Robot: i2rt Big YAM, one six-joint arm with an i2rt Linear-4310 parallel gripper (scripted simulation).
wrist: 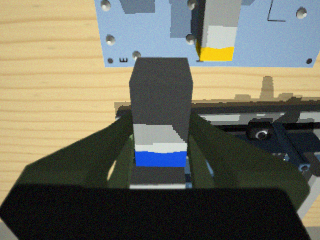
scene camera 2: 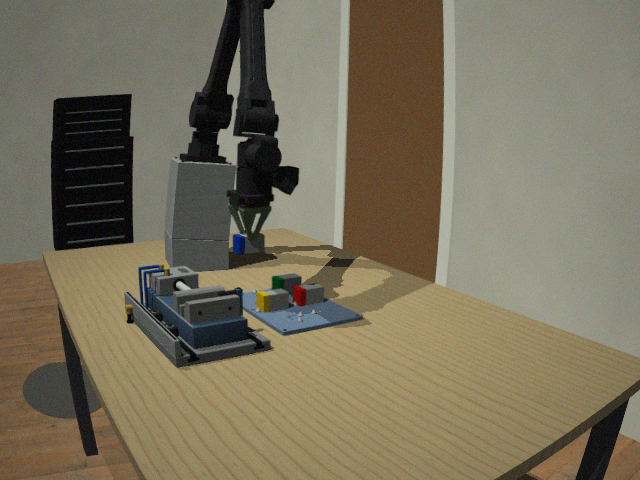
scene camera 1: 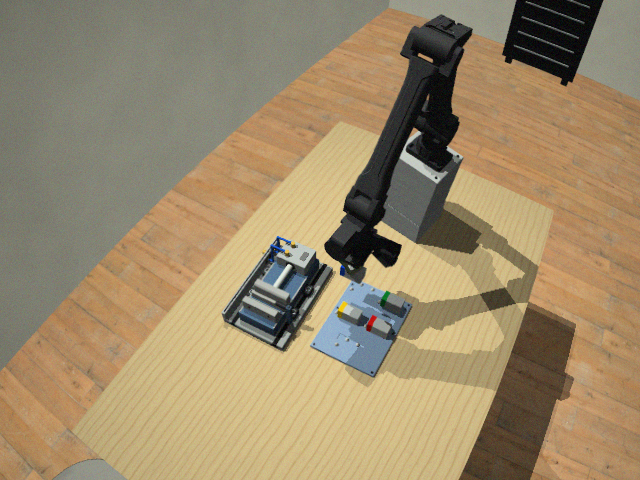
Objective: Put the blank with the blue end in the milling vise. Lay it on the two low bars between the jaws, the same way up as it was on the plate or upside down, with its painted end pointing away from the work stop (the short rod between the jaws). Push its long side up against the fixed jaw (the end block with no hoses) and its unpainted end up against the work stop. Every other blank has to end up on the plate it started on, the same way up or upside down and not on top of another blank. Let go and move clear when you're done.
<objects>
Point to a light blue plate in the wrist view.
259, 43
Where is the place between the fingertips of my gripper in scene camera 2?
At 248, 239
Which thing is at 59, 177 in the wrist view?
My gripper.
</objects>
